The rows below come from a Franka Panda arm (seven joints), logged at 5 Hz.
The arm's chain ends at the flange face. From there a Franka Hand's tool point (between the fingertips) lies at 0.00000 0.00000 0.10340 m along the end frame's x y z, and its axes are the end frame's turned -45 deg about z.
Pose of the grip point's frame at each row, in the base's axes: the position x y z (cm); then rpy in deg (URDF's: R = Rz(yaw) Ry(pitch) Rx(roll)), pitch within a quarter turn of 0, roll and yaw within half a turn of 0:
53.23 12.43 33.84 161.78 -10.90 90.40
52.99 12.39 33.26 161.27 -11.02 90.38
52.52 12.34 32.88 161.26 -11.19 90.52
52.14 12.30 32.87 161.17 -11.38 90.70
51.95 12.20 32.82 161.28 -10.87 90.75
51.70 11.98 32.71 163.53 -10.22 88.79
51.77 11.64 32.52 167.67 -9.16 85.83
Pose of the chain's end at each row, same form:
50.01 10.55 43.48 174.89 -20.54 44.57
49.68 10.50 42.87 174.61 -20.98 44.56
49.22 10.41 42.49 174.73 -21.11 44.65
48.83 10.33 42.46 174.81 -21.30 44.78
48.66 10.31 42.44 174.50 -20.87 44.97
48.73 10.28 42.47 175.65 -18.83 43.03
49.45 10.20 42.49 177.83 -15.17 40.13

